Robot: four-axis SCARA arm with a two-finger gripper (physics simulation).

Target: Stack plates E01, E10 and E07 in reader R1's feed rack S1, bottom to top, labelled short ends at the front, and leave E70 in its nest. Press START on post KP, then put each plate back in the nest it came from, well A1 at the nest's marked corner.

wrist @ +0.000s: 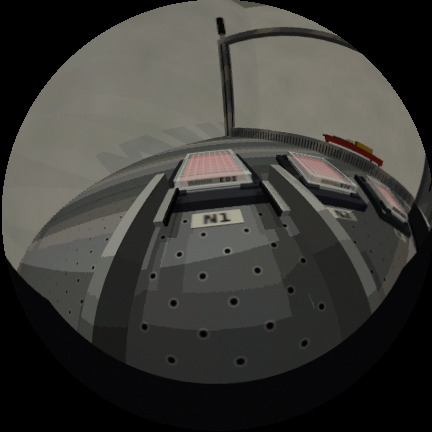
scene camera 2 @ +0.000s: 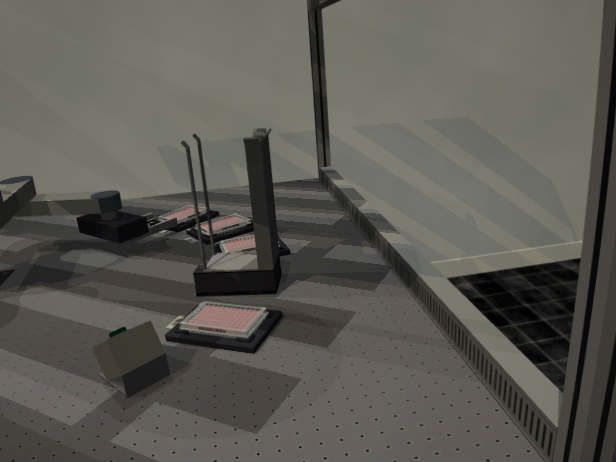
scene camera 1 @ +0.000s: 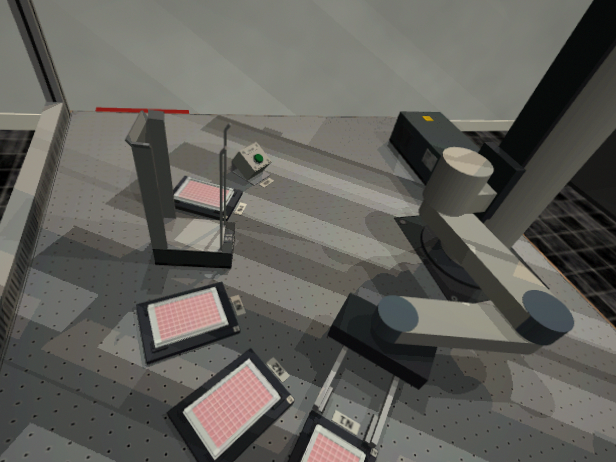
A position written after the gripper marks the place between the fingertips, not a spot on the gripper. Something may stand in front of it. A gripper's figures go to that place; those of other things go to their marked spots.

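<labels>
The gripper (wrist: 218, 176) is 11 cm from the lens, while a plate E01 (wrist: 216, 169) is 15 cm from the lens.
</labels>
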